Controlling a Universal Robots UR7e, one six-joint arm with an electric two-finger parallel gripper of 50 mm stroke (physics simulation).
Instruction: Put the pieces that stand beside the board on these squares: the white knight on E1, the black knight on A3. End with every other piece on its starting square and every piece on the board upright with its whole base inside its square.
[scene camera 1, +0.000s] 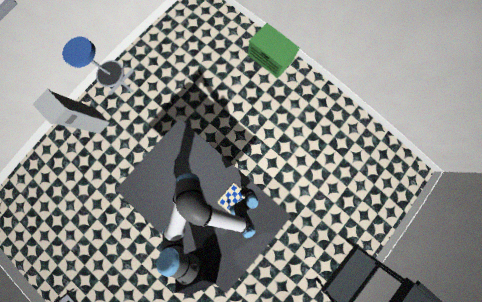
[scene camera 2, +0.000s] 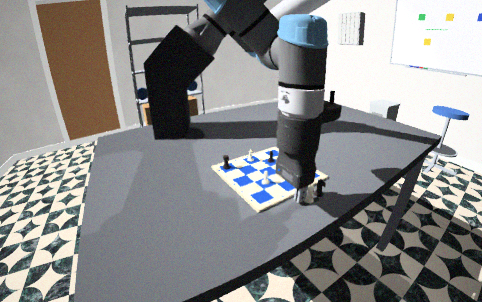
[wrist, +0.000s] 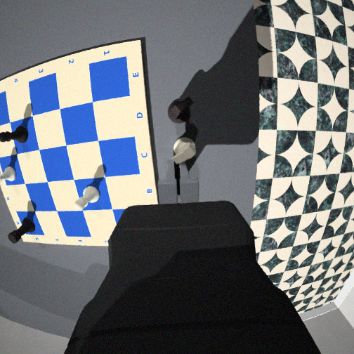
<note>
In view: my gripper (scene camera 2: 299, 199) and a board (scene camera 2: 245, 177).
The board is seen too in the wrist view (wrist: 85, 113). My gripper also shows in the wrist view (wrist: 176, 170).
</note>
